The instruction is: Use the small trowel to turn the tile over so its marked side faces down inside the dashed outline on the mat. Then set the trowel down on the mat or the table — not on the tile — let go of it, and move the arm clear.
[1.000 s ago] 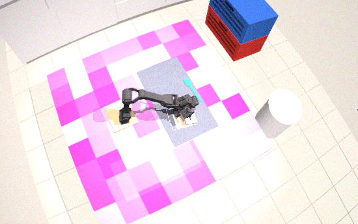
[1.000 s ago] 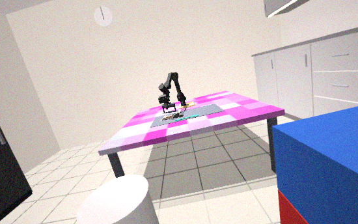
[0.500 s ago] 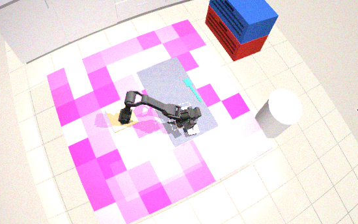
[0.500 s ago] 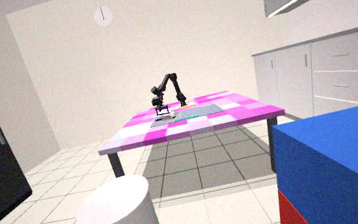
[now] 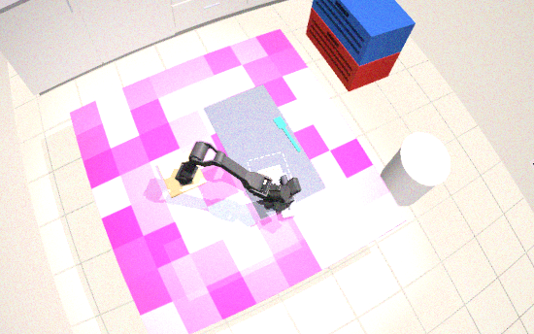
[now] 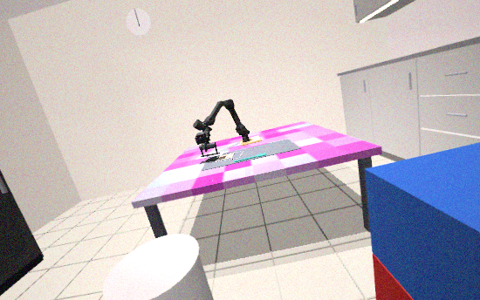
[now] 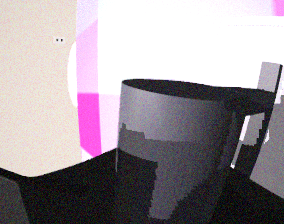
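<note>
Now: the teal trowel 340 mm to the left of my gripper tip, 90 mm ahead of it and 80 mm below it. The rest, counted from my gripper tip: white tile (120 mm to the left, 80 mm below, 50 mm behind).
</note>
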